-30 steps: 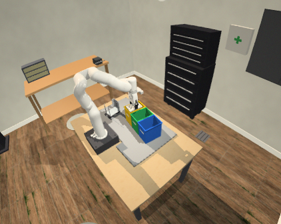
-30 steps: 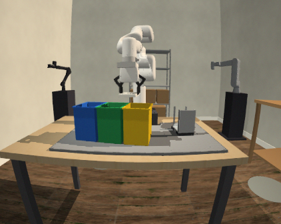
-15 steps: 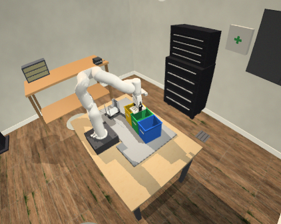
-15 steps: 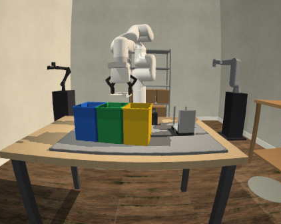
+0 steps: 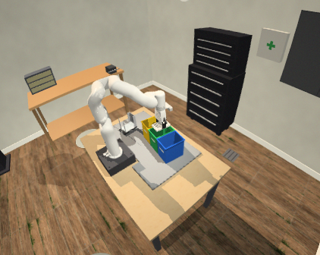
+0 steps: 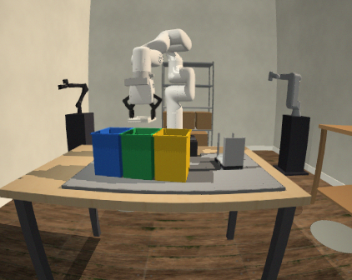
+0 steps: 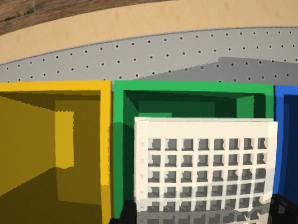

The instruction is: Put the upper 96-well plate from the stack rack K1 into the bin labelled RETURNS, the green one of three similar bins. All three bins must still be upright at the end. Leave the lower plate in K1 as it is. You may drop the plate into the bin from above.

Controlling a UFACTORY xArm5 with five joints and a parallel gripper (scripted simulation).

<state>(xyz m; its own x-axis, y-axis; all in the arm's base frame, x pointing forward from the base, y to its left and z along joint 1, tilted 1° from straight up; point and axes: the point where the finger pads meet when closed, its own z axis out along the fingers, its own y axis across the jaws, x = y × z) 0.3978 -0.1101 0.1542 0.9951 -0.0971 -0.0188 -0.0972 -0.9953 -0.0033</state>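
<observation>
My hand is 10 mm above the white 96-well plate. Also, from my hand: yellow bin 150 mm below, 130 mm to the left, 10 mm ahead; green bin 150 mm below; blue bin 150 mm below, 130 mm to the right, 10 mm behind.
</observation>
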